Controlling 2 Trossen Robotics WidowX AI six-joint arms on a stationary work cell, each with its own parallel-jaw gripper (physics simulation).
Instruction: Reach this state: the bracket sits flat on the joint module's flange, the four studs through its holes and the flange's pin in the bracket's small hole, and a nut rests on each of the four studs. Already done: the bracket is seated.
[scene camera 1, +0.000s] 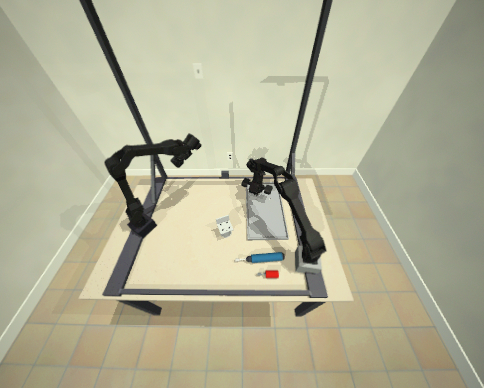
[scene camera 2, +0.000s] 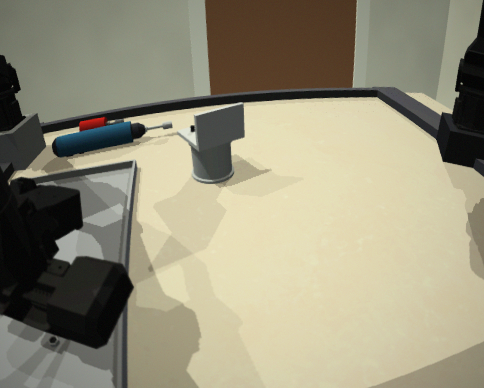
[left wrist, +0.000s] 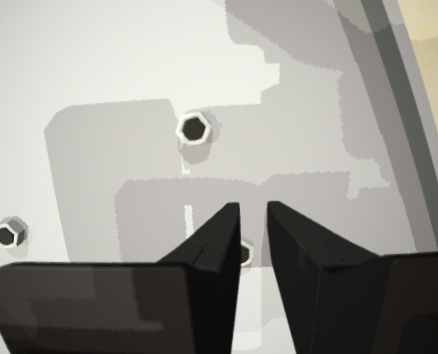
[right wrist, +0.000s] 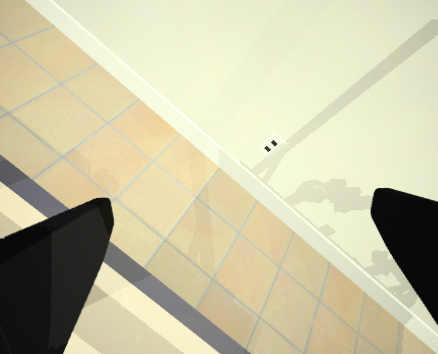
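Seen in the pictures: left gripper, fingertip midpoint: (scene camera 1: 255, 195) (scene camera 2: 65, 333) (left wrist: 253, 213); right gripper, fingertip midpoint: (right wrist: 241, 205); left arm's base, origin of the base link: (scene camera 1: 309, 256) (scene camera 2: 6, 125); right arm's base, origin of the base link: (scene camera 1: 140, 222) (scene camera 2: 470, 125).
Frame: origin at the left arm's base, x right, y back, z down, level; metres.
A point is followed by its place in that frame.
Note:
The light grey bracket (scene camera 1: 224, 227) {x 0.098, y -0.425, z 0.013 m} (scene camera 2: 220, 126) {x 0.135, y -0.441, z -0.007 m} sits on the round joint module (scene camera 2: 212, 162) {x 0.133, y -0.426, z 0.046 m}, its tall plate upright; small dark stud ends show. Nuts lie in the grey tray (scene camera 1: 286, 231) {x 0.157, y -0.094, z 0.069 m} (scene camera 2: 131, 220) {x 0.217, y -0.323, z 0.077 m} (left wrist: 100, 50) {x 0.329, y -0.258, z 0.075 m}: one nut (left wrist: 193, 128) {x 0.360, y -0.280, z 0.070 m} ahead of the left fingertips, another nut (left wrist: 8, 235) {x 0.378, y -0.201, z 0.070 m} at the picture's left edge, a third nut (left wrist: 247, 253) {x 0.408, y -0.285, z 0.070 m} partly hidden behind a left finger. A nut (scene camera 2: 53, 341) {x 0.409, y -0.283, z 0.070 m} also shows in scene camera 2. My left gripper (scene camera 1: 256, 188) {x 0.396, y -0.290, z 0.075 m} (left wrist: 253, 213) {x 0.396, y -0.290, z 0.075 m} is shut low over the tray, a narrow gap between its tips; no nut looks gripped. My right gripper (scene camera 1: 188, 154) {x 0.466, y -0.717, z -0.167 m} (right wrist: 241, 205) {x 0.466, y -0.717, z -0.167 m} is open, empty and raised.
A blue driver (scene camera 1: 266, 257) {x -0.017, y -0.194, z 0.040 m} (scene camera 2: 95, 140) {x 0.008, y -0.202, z 0.053 m} with a socket tip and a red-handled tool (scene camera 1: 272, 274) {x -0.090, y -0.160, z 0.046 m} (scene camera 2: 93, 124) {x -0.071, y -0.168, z 0.051 m} lie near the table's front edge in scene camera 1. Dark frame posts (scene camera 1: 122, 85) {x 0.439, y -0.933, z -0.535 m} (scene camera 1: 309, 85) {x 0.566, y -0.094, z -0.526 m} rise from the cell's back corners.

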